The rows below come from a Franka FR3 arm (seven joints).
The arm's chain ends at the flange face. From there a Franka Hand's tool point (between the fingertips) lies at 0.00 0.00 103.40 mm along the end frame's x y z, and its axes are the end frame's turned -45 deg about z.
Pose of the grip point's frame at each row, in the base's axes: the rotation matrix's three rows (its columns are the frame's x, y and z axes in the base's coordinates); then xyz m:
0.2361 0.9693 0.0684; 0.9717 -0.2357 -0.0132; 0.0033 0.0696 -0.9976; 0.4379 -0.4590 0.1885
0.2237 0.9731 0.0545; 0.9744 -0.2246 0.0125; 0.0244 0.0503 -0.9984; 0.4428 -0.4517 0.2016
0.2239 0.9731 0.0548; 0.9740 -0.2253 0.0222; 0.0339 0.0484 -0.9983; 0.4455 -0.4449 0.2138
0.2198 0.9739 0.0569; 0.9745 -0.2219 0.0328; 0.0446 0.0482 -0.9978; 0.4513 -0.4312 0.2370
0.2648 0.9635 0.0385; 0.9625 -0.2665 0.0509; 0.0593 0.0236 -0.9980; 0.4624 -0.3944 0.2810
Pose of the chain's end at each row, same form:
0.8523 0.5185 0.0684; 0.5204 -0.8538 -0.0132; 0.0515 0.0469 -0.9976; 0.4308 -0.4576 0.2917
0.8463 0.5299 0.0545; 0.5302 -0.8478 0.0125; 0.0528 0.0183 -0.9984; 0.4372 -0.4530 0.3048
0.8464 0.5298 0.0548; 0.5294 -0.8480 0.0222; 0.0582 0.0103 -0.9983; 0.4398 -0.4472 0.3170
0.8441 0.5332 0.0569; 0.5322 -0.8460 0.0328; 0.0656 0.0025 -0.9978; 0.4454 -0.4346 0.3402
0.8685 0.4941 0.0385; 0.4921 -0.8690 0.0509; 0.0586 -0.0252 -0.9980; 0.4584 -0.3997 0.3842

